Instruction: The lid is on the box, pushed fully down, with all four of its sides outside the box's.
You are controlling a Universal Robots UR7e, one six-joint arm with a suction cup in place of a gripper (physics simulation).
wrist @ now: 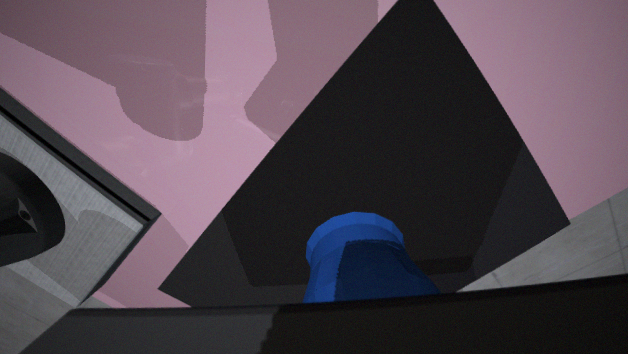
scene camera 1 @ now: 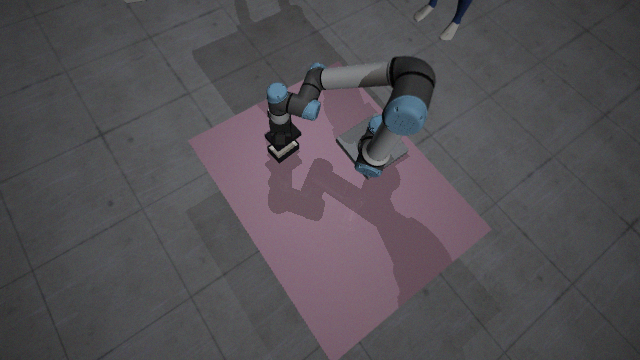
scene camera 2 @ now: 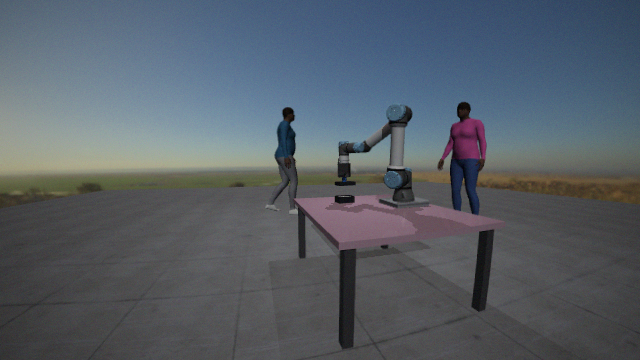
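Observation:
The lid is a flat black square plate. It hangs roughly level from my gripper, a blue suction cup that is shut on the lid's top. The black box stands on the table with its open top up; cream surfaces show inside it in scene camera 1. The lid is above the box with a visible gap in scene camera 2, and they do not touch. In the wrist view the box does not show. The exact alignment of their sides cannot be told.
The pink table carries the box near its far left corner in scene camera 2. My arm's grey base plate is to the right of the box there. Two people stand beyond the table.

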